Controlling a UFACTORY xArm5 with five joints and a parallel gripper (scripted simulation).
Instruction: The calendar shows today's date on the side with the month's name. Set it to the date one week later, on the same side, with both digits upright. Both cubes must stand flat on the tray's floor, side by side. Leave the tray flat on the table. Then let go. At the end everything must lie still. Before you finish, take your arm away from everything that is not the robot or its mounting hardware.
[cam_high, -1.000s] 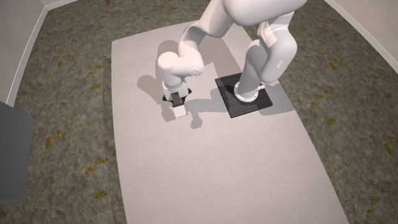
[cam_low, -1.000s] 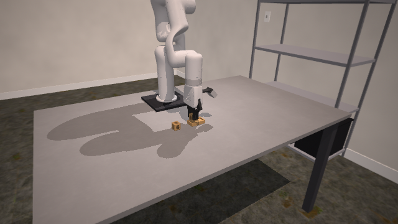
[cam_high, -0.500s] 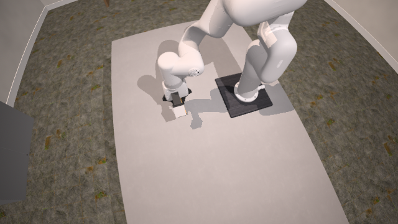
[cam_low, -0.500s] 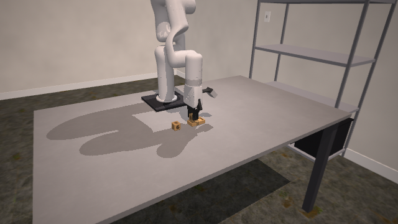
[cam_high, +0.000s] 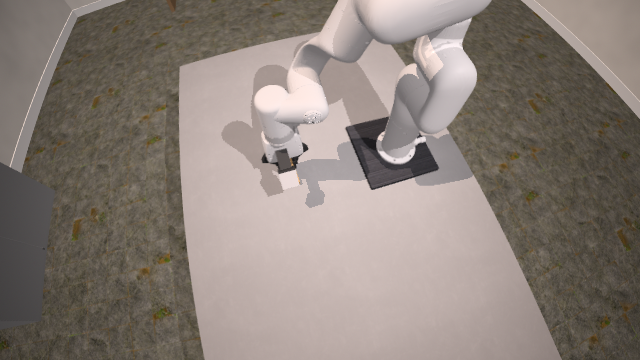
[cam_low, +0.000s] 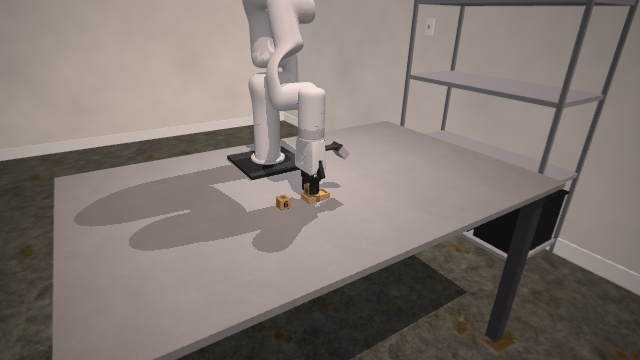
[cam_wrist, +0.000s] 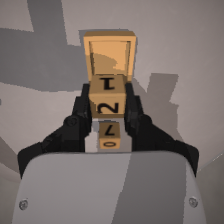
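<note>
Now: hand 2 cm to the right of the wooden calendar tray and 4 cm above it.
</note>
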